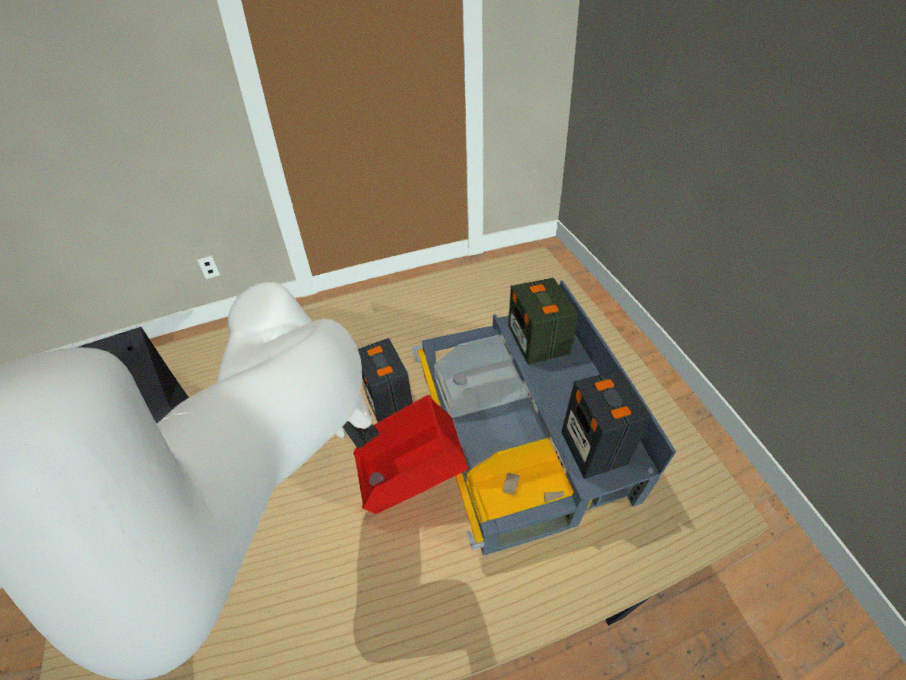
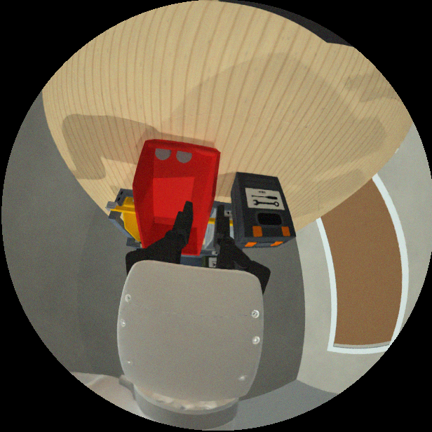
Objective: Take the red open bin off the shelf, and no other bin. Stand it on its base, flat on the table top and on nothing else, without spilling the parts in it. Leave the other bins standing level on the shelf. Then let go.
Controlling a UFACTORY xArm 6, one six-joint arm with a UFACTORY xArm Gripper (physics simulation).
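Places are measured from the arm's base along level axes (x ahead, y left, z up), in centimetres.
Where they show: gripper, fingertip midpoint: [image 1: 366, 428].
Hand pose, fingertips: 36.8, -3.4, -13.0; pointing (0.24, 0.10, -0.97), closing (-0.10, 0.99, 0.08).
Note:
Things, the pixels of their centre, and the offset from my fingertips, as dx, dy, dz. "*": a spot on its surface instead. Level surfaces: height alone.
- red open bin at the middle of its body: [image 1: 401, 457] +3.8, -4.4, -3.7
- table top at its surface level: dz -10.8
- yellow bin at a spot on its surface: [image 1: 515, 475] * +20.1, -11.2, -8.4
- grey bin at the middle of its body: [image 1: 486, 373] +23.2, +8.7, -6.5
- shelf at a spot on its surface: [image 1: 552, 384] * +30.2, -2.1, -0.6
- green toolbox at the middle of its body: [image 1: 541, 320] +32.6, +7.8, +4.2
The red open bin [image 1: 413, 446] [image 2: 172, 192] is off the shelf, in front of its yellow front rail, over the table top [image 1: 300, 585] [image 2: 200, 75]. Round grey parts [image 1: 376, 477] [image 2: 183, 157] lie inside it at its low front end. Its base is hidden, so whether it lies flat on the table or touches the shelf edge I cannot tell. My gripper [image 1: 360, 433] [image 2: 204, 211] is part open, one finger inside the bin and one outside, with the side wall between them and not clamped. The yellow bin [image 1: 515, 475] and the grey bin [image 1: 479, 373] sit on the shelf [image 1: 552, 384].
A dark toolbox [image 1: 386, 387] [image 2: 262, 200] stands on the table close beside the red bin and my outer finger. Another dark toolbox [image 1: 603, 431] and a green toolbox [image 1: 543, 322] stand on the shelf unit's rear part. The shelf's front edge is close to the red bin.

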